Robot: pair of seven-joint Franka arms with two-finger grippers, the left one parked.
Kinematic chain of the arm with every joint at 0, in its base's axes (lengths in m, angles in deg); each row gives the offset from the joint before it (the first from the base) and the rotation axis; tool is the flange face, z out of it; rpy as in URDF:
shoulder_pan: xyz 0 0 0.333 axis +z
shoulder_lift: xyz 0 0 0 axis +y
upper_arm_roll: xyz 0 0 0.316 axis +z
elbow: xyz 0.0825 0 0 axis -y
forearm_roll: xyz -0.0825 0 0.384 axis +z
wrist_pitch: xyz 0 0 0 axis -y
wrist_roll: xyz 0.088 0 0 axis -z
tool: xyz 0 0 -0.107 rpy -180 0 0
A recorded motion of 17 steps. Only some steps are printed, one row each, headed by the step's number.
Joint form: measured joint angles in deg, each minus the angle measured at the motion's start. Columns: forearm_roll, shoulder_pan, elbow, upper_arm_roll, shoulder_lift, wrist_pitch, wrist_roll.
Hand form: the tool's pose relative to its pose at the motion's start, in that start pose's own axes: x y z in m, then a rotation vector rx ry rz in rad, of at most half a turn. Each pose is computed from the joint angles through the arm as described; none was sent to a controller.
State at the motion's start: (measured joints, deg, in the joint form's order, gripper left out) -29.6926 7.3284 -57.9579 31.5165 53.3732 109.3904 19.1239
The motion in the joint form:
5: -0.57 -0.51 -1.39 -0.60 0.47 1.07 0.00
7: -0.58 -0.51 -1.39 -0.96 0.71 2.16 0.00
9: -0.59 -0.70 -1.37 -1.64 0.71 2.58 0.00
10: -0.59 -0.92 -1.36 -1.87 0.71 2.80 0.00
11: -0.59 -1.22 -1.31 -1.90 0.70 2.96 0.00
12: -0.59 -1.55 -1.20 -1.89 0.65 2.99 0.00
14: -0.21 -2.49 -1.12 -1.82 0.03 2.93 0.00
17: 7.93 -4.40 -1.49 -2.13 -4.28 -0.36 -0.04
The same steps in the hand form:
5: -0.0021 0.0067 0.0171 -0.0139 -0.0107 -0.0008
7: -0.0003 0.0088 0.0198 -0.0124 0.0022 0.0022
9: 0.0012 0.0167 0.0216 -0.0205 0.0074 0.0115
10: 0.0021 0.0214 0.0221 -0.0230 0.0104 0.0173
11: 0.0030 0.0258 0.0217 -0.0230 0.0136 0.0232
12: 0.0039 0.0306 0.0204 -0.0232 0.0164 0.0297
14: 0.0059 0.0430 0.0122 -0.0201 0.0248 0.0489
17: 0.0021 0.0639 -0.0338 0.0696 -0.0019 0.1304

